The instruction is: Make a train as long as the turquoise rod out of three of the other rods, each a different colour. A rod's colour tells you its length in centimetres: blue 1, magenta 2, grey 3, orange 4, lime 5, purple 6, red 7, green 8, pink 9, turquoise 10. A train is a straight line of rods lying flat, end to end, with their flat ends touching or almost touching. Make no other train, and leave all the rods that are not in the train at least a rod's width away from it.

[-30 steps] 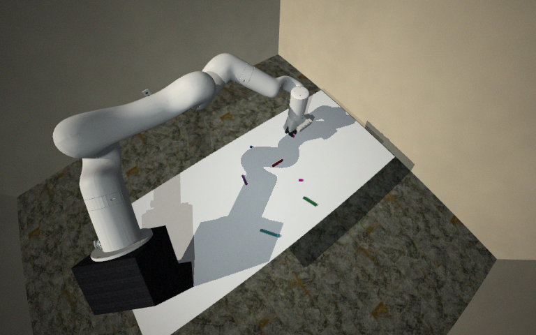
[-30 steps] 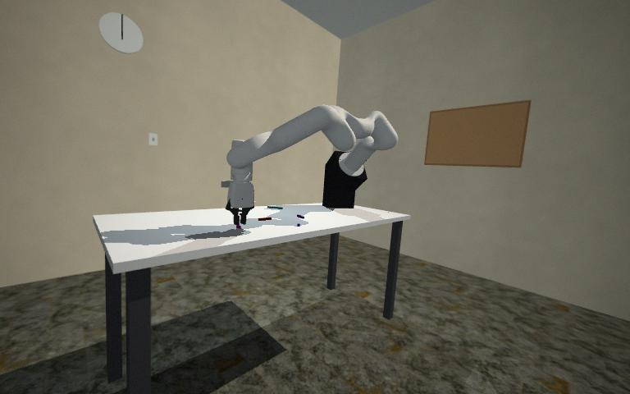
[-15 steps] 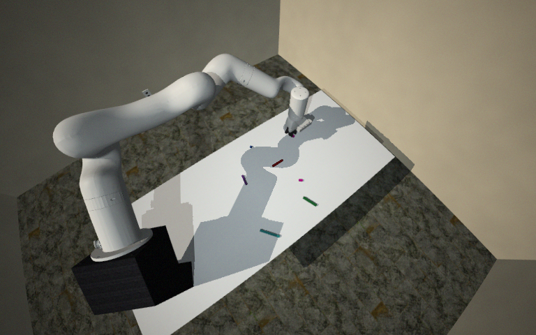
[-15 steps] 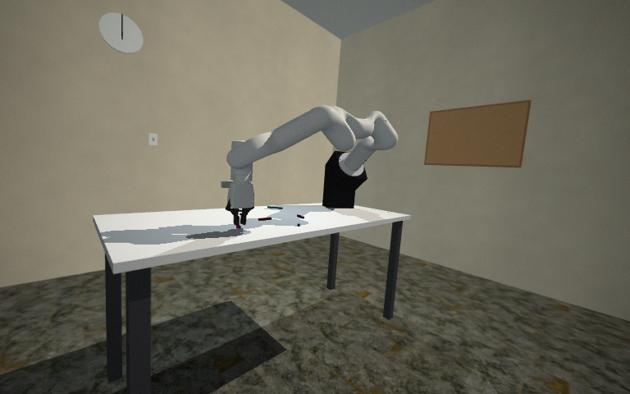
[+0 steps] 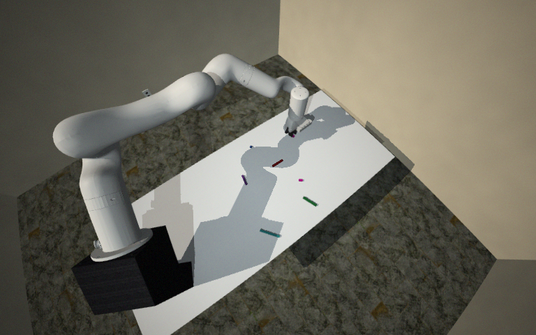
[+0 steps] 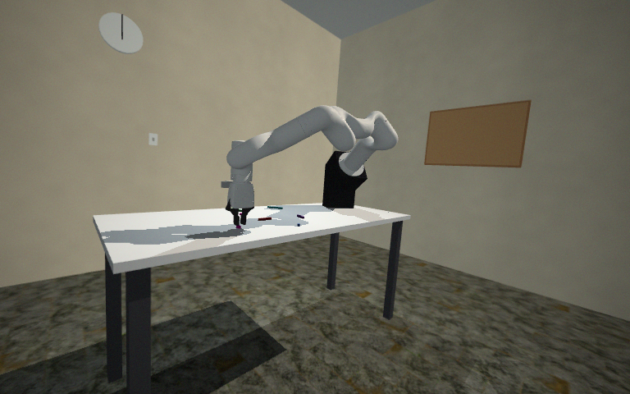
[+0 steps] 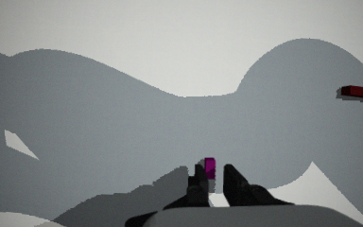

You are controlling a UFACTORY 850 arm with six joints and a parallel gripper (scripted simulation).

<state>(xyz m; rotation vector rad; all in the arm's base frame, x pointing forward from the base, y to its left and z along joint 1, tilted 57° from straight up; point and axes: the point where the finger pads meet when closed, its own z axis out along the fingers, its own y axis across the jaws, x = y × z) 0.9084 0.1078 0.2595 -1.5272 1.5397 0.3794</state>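
The blue rod is 26 cm behind my hand, 4 cm to the left of it and 3 cm below it. Also, from my hand: red rod (17 cm behind, 13 cm to the right, 3 cm below); green rod (13 cm behind, 40 cm to the right, 3 cm below); purple rod (38 cm behind, 13 cm to the right, 3 cm below).
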